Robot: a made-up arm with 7 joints.
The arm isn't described. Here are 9 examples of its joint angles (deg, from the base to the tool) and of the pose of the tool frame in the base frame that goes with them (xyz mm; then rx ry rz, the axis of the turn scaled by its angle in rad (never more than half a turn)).
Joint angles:
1: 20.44 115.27 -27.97 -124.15 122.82 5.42 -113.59
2: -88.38 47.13 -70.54 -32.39 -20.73 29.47 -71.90
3: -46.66 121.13 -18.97 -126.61 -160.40 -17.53 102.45
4: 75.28 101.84 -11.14 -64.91 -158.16 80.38 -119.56
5: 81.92 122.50 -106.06 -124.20 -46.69 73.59 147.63
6: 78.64 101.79 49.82 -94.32 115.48 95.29 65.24
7: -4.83 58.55 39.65 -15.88 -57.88 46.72 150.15
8: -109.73 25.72 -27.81 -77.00 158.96 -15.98 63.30
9: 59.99 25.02 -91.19 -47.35 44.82 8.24 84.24
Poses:
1: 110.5 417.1 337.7 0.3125 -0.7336 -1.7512
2: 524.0 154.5 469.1 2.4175 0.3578 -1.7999
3: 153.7 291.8 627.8 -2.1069 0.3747 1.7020
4: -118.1 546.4 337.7 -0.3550 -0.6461 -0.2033
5: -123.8 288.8 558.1 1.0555 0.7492 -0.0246
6: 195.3 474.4 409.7 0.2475 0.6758 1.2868
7: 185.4 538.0 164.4 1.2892 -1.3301 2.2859
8: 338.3 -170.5 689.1 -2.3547 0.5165 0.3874
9: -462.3 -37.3 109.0 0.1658 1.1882 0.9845
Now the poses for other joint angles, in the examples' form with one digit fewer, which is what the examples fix.
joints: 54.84 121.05 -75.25 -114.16 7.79 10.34 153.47
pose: -70 421 390 0.796 0.559 1.232
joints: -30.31 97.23 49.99 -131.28 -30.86 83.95 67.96
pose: 133 250 628 -0.803 2.612 -1.049
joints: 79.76 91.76 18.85 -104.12 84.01 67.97 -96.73
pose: -21 490 320 -0.343 0.418 -1.535
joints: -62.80 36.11 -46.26 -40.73 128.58 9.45 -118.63
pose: 525 83 193 0.543 -1.536 -1.023
